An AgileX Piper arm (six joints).
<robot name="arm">
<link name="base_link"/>
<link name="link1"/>
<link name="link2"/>
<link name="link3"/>
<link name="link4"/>
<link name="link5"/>
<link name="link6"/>
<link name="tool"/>
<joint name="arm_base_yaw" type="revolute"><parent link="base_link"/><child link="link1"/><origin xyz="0.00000 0.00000 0.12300"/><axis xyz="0 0 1"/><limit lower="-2.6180" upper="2.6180"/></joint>
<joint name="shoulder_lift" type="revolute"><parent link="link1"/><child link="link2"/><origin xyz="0.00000 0.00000 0.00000" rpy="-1.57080 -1.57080 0.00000"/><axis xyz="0 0 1"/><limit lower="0.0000" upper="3.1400"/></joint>
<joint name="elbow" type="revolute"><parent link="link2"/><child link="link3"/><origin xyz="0.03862 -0.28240 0.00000"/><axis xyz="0 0 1"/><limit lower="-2.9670" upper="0.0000"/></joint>
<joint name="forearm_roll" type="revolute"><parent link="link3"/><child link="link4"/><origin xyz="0.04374 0.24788 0.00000" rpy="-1.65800 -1.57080 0.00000"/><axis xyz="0 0 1"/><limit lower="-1.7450" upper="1.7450"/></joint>
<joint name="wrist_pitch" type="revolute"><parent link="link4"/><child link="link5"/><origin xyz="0.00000 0.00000 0.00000" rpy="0.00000 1.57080 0.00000"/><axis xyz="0 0 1"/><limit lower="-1.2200" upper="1.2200"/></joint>
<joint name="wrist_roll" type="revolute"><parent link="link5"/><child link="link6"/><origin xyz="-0.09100 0.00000 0.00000" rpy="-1.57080 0.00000 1.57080"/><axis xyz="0 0 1"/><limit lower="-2.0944" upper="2.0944"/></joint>
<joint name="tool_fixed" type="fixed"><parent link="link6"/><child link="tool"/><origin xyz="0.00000 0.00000 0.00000" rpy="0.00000 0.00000 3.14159"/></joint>
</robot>
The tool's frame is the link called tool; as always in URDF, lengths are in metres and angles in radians.
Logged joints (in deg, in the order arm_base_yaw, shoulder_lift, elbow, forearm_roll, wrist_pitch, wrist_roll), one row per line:
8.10 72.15 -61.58 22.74 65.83 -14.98
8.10 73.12 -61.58 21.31 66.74 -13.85
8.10 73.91 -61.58 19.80 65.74 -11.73
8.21 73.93 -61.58 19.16 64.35 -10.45
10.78 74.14 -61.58 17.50 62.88 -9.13
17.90 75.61 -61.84 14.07 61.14 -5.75
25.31 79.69 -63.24 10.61 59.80 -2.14
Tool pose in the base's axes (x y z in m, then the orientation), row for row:
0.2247 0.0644 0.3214 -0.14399 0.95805 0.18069 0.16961
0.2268 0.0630 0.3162 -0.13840 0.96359 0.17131 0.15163
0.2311 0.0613 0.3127 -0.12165 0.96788 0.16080 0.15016
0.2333 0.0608 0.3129 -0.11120 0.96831 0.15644 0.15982
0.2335 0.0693 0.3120 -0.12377 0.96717 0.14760 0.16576
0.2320 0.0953 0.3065 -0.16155 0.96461 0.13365 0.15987
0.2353 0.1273 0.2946 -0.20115 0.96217 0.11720 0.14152
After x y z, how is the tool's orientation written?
As a quaternion, x y z w.
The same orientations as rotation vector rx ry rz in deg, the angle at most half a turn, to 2 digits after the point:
-23.45 156.00 29.42
-22.76 158.47 28.17
-20.02 159.31 26.47
-18.20 158.52 25.61
-20.20 157.82 24.08
-26.45 157.91 21.88
-33.27 159.14 19.38

